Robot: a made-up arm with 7 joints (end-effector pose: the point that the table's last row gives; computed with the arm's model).
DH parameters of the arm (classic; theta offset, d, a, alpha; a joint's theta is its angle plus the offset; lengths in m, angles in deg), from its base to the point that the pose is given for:
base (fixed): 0 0.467 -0.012 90
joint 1: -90 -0.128 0.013 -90
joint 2: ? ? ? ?
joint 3: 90 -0.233 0.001 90
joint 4: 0 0.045 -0.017 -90
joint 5: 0 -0.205 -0.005 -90
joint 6: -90 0.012 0.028 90
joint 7: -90 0.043 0.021 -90
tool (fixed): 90 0.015 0 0
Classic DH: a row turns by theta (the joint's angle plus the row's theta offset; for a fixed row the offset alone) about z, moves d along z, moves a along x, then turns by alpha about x.
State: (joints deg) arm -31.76 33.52 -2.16 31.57 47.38 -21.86 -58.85
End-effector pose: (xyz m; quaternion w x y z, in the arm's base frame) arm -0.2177 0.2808 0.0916 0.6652 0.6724 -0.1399 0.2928
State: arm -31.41 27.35 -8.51 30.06 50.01 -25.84 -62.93
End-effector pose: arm -0.2366 0.2316 0.0782 0.6745 0.6624 -0.1134 0.3057
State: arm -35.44 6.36 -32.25 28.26 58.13 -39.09 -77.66
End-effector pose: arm -0.3067 0.0558 0.0993 0.7191 0.6168 -0.0176 0.3196
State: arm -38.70 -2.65 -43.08 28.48 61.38 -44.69 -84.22
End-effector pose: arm -0.3308 -0.0178 0.1373 0.7379 0.5903 0.0296 0.3260
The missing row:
joint 2: -90 -0.045 0.008 90
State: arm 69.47 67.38 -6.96 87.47 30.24 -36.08 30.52
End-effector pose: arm 0.2551 0.3811 0.5058 0.0051 0.2783 -0.8664 -0.4145
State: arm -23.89 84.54 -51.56 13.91 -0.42 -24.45 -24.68
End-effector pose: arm -0.1409 0.5619 0.4379 0.6055 0.4911 0.0773 -0.6215
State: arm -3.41 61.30 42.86 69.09 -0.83 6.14 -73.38
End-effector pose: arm 0.0837 0.4714 0.3265 0.1401 0.8198 -0.4455 0.3313
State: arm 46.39 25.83 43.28 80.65 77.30 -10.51 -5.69
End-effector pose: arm 0.2700 0.2806 0.4007 0.0156 -0.2509 -0.8326 0.4936
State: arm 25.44 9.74 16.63 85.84 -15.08 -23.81 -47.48
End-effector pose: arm 0.2695 0.1883 0.2389 0.2448 0.3788 -0.8331 0.3203
